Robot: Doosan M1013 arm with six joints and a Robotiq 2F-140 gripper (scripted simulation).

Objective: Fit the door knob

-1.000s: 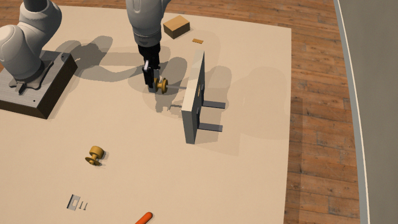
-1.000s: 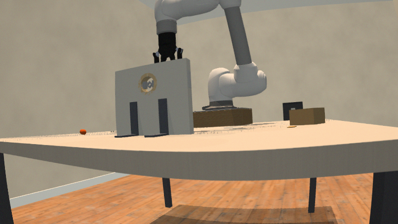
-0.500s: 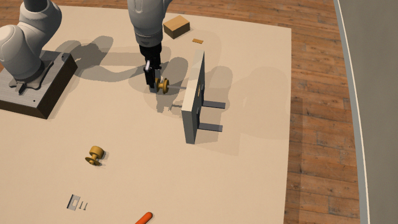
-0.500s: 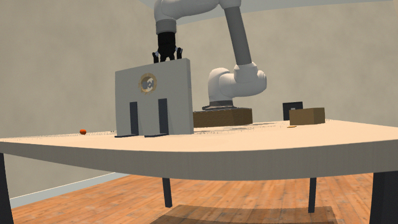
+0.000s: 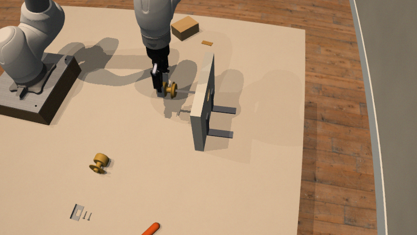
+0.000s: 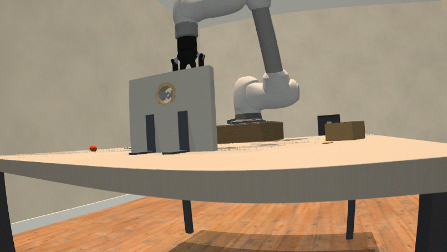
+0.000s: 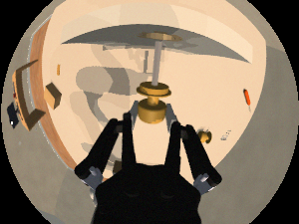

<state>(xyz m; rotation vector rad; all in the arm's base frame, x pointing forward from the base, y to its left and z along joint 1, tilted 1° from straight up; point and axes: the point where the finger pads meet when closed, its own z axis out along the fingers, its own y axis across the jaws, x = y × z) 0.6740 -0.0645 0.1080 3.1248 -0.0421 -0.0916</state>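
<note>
Now: the wooden door panel 16 cm ahead of my hand and 5 cm below it. Also, from my hand: brass knob 22 cm behind, 28 cm to the right, 17 cm below; orange-handled tool 1 cm behind, 54 cm to the right, 19 cm below; small brass plate 10 cm ahead, 47 cm to the left, 20 cm below.
</note>
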